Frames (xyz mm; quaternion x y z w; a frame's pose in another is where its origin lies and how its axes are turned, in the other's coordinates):
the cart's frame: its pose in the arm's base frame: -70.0 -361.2 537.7 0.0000 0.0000 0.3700 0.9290
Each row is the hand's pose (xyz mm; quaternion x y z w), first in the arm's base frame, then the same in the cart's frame.
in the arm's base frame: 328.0 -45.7 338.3 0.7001 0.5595 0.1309 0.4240
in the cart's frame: 505.9 -44.5 -199.4 0.8574 0.2607 -0.0353 0.4423
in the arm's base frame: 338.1 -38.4 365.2 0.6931 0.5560 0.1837 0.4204
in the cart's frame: 518.3 -46.2 -172.5 0.8496 0.2601 0.0151 0.4585
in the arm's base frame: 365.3 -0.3 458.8 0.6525 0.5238 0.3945 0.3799
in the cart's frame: 564.2 -37.2 -78.9 0.8000 0.2452 0.2259 0.4989
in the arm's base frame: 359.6 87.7 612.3 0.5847 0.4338 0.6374 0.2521
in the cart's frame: 620.6 30.6 74.6 0.7038 0.1867 0.4989 0.4701
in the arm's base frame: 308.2 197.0 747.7 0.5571 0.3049 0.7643 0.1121
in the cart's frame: 658.4 145.3 210.0 0.6304 0.0771 0.6686 0.3869
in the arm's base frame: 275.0 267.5 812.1 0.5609 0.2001 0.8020 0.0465
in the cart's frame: 682.8 219.4 274.4 0.5951 -0.0216 0.7279 0.3399
